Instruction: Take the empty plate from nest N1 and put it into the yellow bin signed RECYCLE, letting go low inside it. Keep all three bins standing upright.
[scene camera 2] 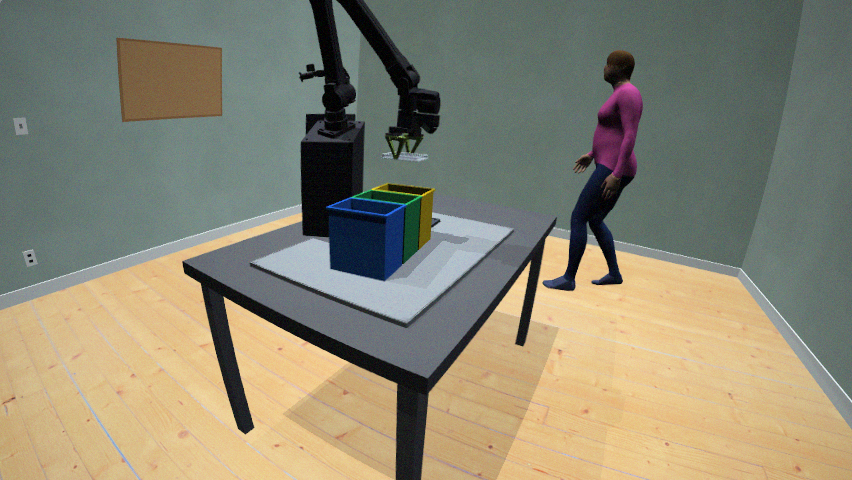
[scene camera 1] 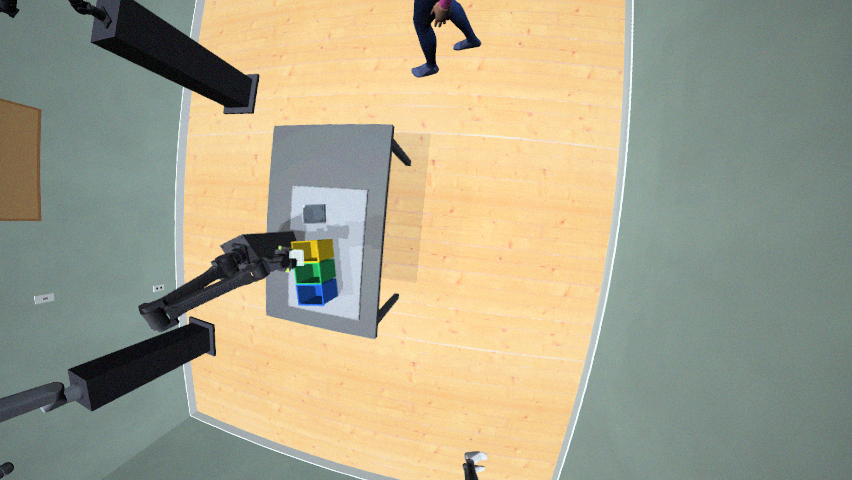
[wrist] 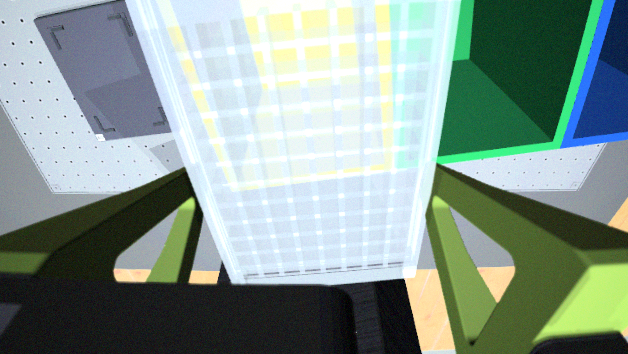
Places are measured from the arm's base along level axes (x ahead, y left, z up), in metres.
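Pixels of known places: gripper, between the fingertips: (scene camera 2: 402, 157) (scene camera 1: 292, 257) (wrist: 313, 175); arm's base, origin of its link: (scene camera 2: 336, 130) (scene camera 1: 241, 253).
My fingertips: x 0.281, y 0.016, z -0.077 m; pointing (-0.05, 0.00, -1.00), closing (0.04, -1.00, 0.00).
Note:
Ahead of a thing's pixels: the offset from my fingertips to its top centre. Level surfaces: height alone.
My gripper (scene camera 1: 288, 258) (scene camera 2: 405, 149) (wrist: 313, 175) is shut on the clear, gridded plate {dx +0.009, dy +0.001, dz +0.014 m} (scene camera 1: 296, 256) (scene camera 2: 405, 156) (wrist: 320, 215), with a green finger at each long side. The plate is about level, above the bins' rims with a visible gap in scene camera 2. In the wrist view the yellow bin shows through the plate, along with a strip of the green bin. The yellow bin {dx -0.002, dy +0.016, dz -0.106 m} (scene camera 1: 324, 249) (scene camera 2: 425, 220) stands upright at the end of the row. Its sign cannot be read. The dark nest {dx -0.078, dy +0.236, dz -0.271 m} (scene camera 1: 314, 213) (wrist: 85, 65) on the mat holds no plate; the plate partly covers it in the wrist view.
The green bin {dx +0.024, dy -0.112, dz -0.106 m} (scene camera 1: 326, 271) (scene camera 2: 411, 232) (wrist: 500, 105) and blue bin {dx +0.049, dy -0.240, dz -0.106 m} (scene camera 1: 330, 291) (scene camera 2: 364, 244) (wrist: 602, 100) stand upright beside the yellow one on the pale mat {dz -0.285 m} (scene camera 1: 357, 202) (scene camera 2: 292, 262). A black pedestal (scene camera 2: 330, 184) stands by the table {dz -0.298 m} (scene camera 1: 333, 152). A person (scene camera 2: 623, 128) stands beyond the table.

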